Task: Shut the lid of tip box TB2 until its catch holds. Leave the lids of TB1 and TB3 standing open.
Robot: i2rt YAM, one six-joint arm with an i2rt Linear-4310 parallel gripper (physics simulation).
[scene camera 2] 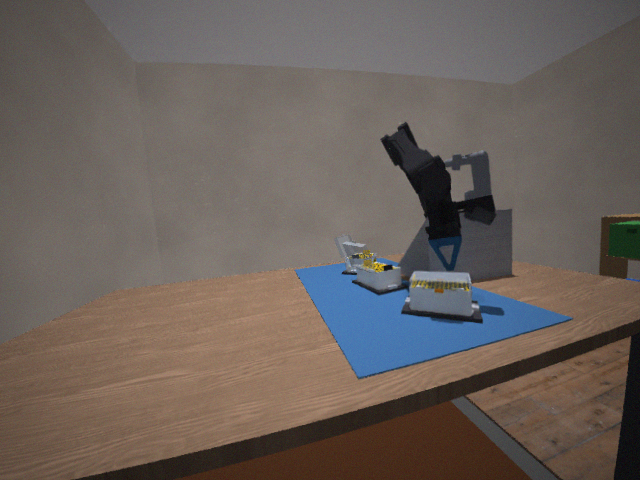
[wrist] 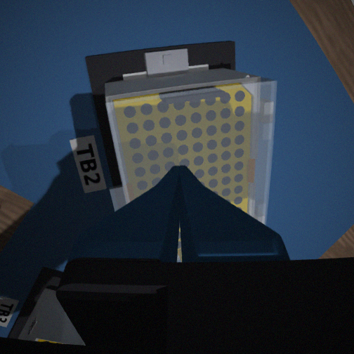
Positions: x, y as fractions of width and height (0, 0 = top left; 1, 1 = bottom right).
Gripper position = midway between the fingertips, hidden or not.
In view: my gripper (scene camera 2: 0.70, 0.56), a clear lid (scene camera 2: 0.71, 0.59) and a tip box (wrist: 0.12, 0.90).
My gripper is seen too in the wrist view (wrist: 0.51, 0.50).
